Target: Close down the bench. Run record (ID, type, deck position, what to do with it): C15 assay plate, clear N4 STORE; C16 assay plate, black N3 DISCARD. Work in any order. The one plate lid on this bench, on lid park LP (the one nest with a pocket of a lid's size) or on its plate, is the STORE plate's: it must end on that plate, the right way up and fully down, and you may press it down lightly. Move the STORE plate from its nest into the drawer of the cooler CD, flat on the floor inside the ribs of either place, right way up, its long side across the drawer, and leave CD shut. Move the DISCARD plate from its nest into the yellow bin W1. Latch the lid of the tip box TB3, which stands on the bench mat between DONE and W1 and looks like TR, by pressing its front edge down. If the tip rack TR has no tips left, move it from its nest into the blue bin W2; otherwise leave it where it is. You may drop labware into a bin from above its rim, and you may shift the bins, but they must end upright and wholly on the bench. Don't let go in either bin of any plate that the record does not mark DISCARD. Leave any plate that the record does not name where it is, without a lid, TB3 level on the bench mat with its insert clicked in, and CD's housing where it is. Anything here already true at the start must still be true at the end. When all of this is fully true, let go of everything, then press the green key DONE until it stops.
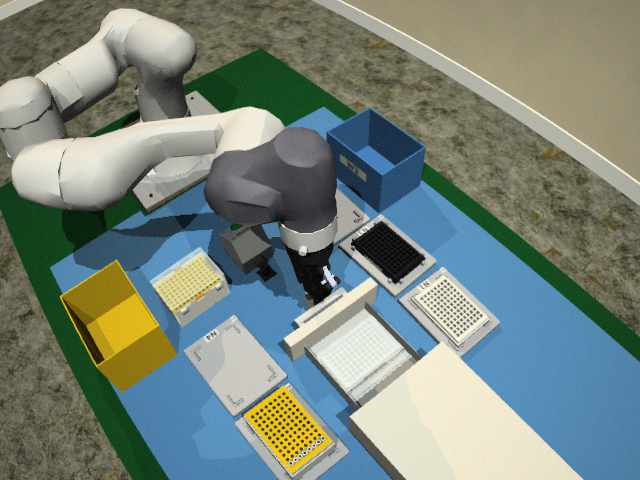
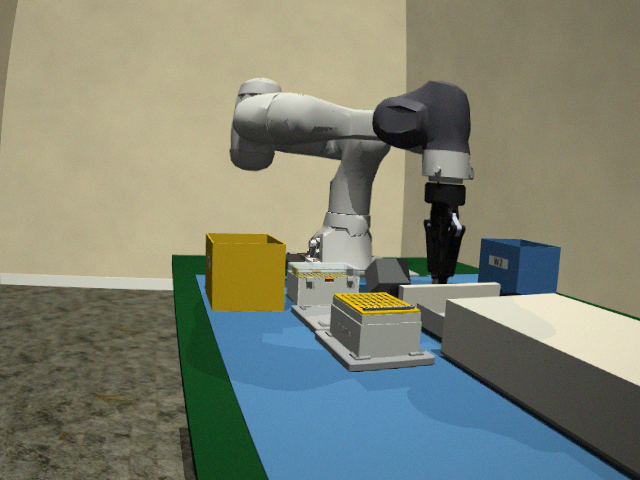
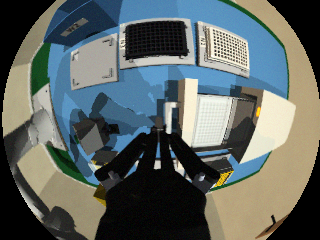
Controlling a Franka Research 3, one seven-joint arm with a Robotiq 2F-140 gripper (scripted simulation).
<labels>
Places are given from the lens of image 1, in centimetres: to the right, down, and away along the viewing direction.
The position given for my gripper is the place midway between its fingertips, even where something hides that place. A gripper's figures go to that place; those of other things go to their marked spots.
my gripper [image 1: 315,308]: -1, 13, 97
cream cooler CD [image 1: 439,412]: 19, 27, 76
</labels>
